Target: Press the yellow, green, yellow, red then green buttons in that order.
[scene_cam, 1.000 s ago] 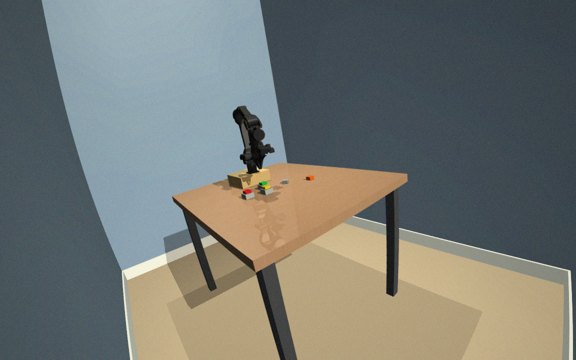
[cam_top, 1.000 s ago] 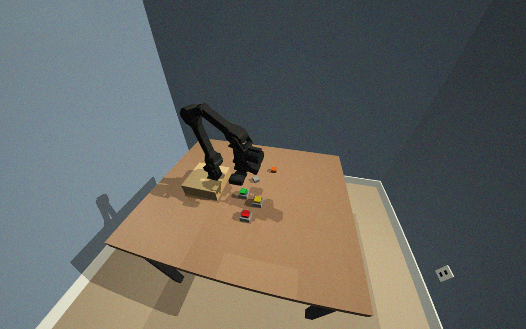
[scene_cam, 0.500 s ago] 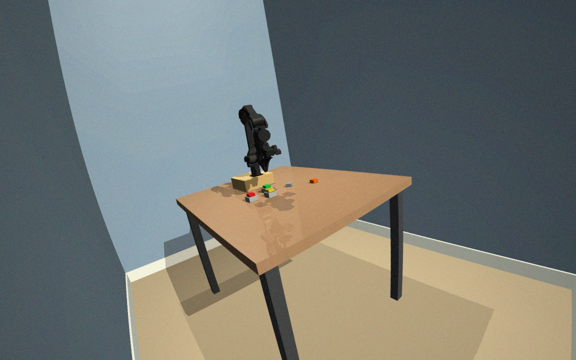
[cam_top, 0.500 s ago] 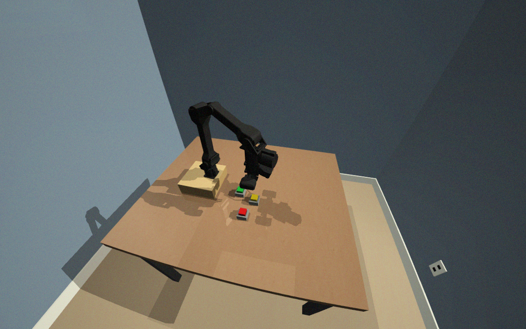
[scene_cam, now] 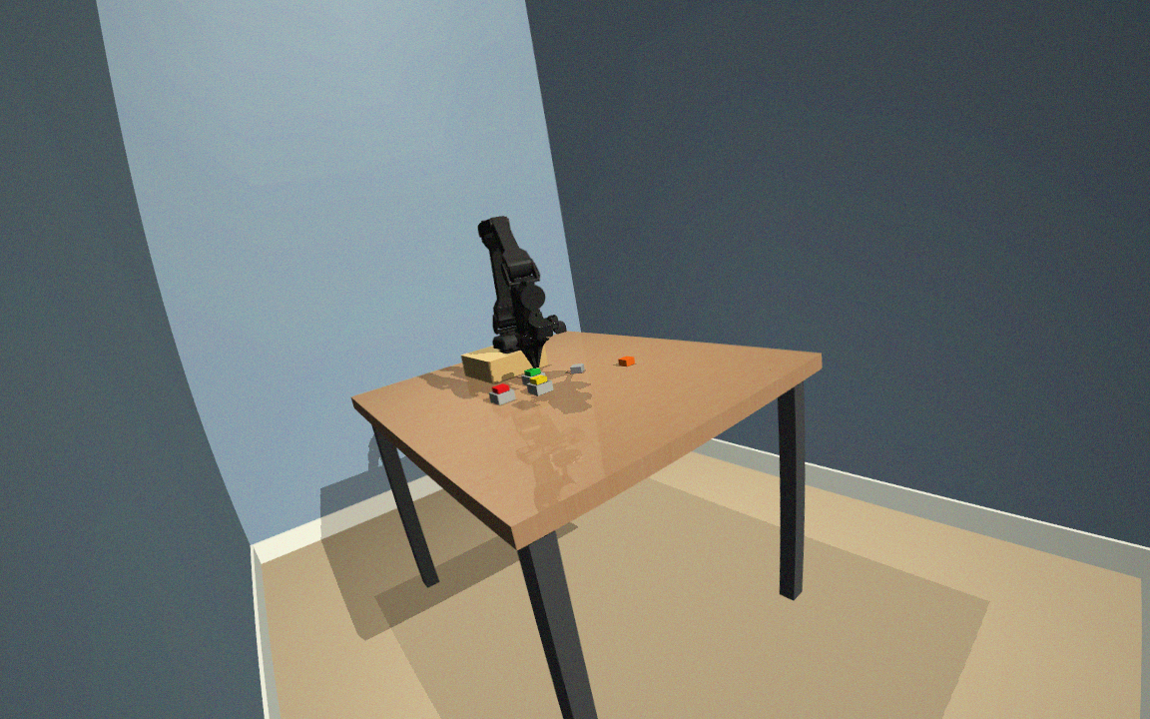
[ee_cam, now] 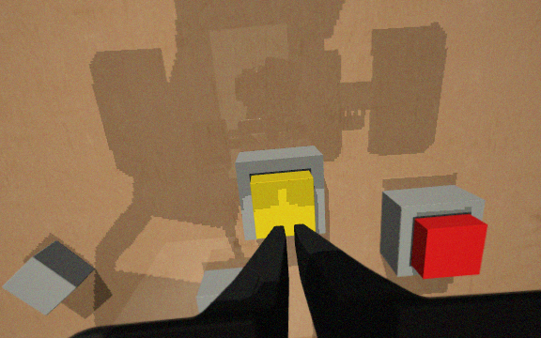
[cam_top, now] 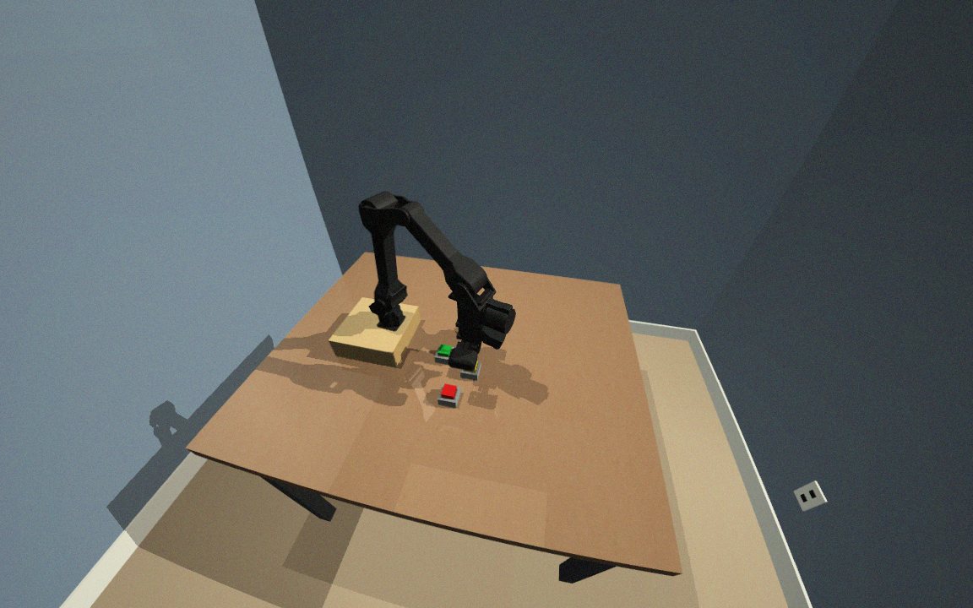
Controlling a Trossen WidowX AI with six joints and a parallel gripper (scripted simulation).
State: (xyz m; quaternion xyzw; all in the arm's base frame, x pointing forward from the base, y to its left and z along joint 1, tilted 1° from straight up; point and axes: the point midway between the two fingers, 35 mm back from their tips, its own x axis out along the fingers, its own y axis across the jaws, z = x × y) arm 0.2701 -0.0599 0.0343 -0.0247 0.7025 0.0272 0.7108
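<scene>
Right now my gripper tip is 3 cm above the yellow button. Also, from my gripper tip: green button 9 cm behind, 3 cm to the left, 3 cm below; then grey block 15 cm to the left, 6 cm behind, 5 cm below; then red button 9 cm to the right, 3 cm below, 3 cm behind.
</scene>
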